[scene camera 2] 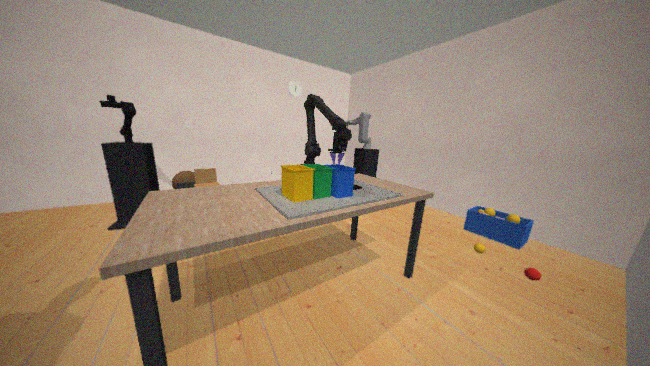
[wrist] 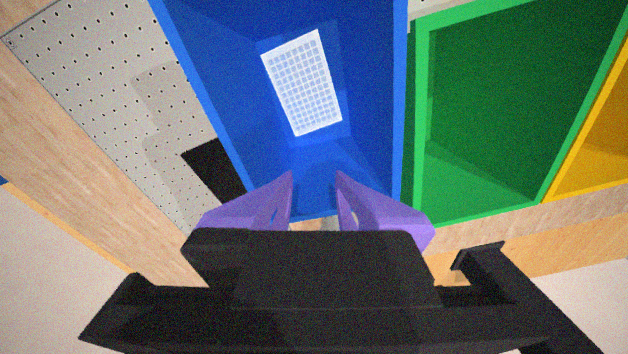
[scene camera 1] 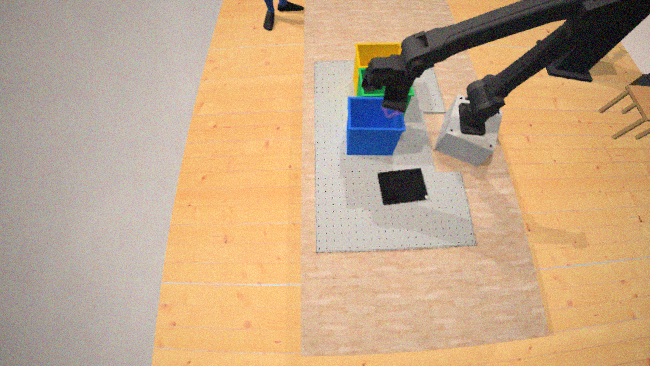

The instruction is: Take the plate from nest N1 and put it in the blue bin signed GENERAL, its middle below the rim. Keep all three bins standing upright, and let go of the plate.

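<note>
The white gridded plate lies inside the blue bin, deep below its rim, in the wrist view. The plate does not show in the scene views. My gripper has purple fingers, partly open with a narrow gap and nothing between them. It is above the blue bin, apart from the plate. The blue bin, the green bin and the yellow bin stand upright. No GENERAL sign is readable.
A black flat pad lies on the grey perforated board beside the blue bin; no nest label is readable. The arm's pale base block stands near the board.
</note>
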